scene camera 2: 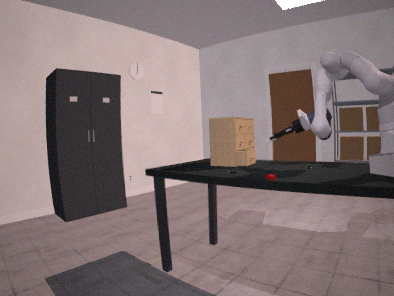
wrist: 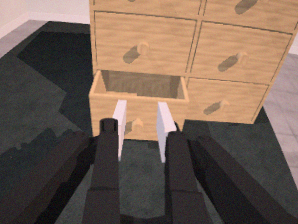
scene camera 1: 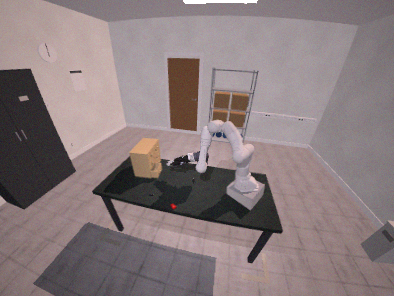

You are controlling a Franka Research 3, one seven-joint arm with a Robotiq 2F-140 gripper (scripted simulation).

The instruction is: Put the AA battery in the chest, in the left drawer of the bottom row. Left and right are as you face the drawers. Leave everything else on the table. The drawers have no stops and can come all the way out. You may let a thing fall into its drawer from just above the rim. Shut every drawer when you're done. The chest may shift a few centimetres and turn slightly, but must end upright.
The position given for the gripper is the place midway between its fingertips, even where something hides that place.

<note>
In view: the gripper [wrist: 141, 114] and a wooden chest [scene camera 2: 222, 131].
</note>
